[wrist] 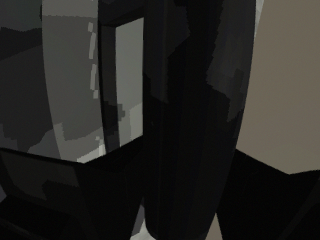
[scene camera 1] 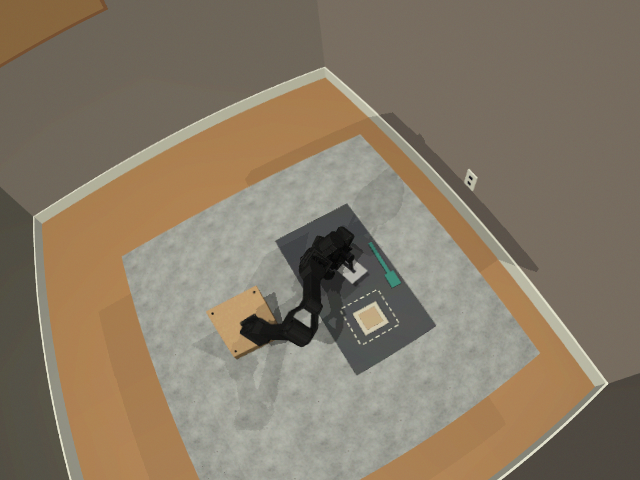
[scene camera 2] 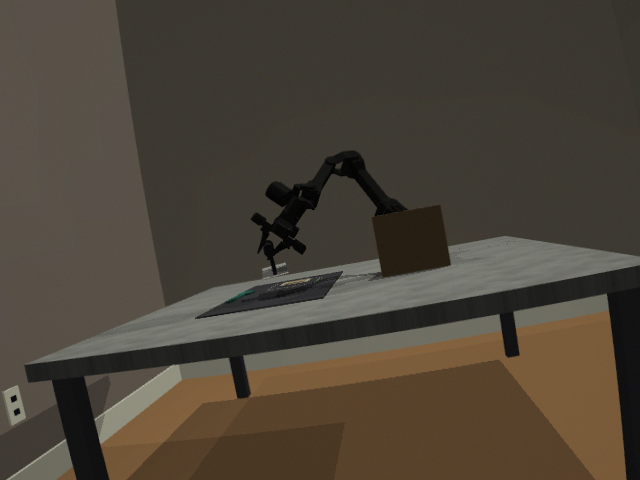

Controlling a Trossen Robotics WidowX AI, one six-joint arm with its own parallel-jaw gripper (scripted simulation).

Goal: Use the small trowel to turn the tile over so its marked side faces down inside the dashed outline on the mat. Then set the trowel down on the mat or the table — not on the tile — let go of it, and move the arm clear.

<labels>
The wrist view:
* my gripper: 178,140
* small trowel: 180,81, held by my gripper
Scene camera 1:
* dark mat: 414,321
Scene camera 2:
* my gripper: 262,256
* dark mat: 264,295
</labels>
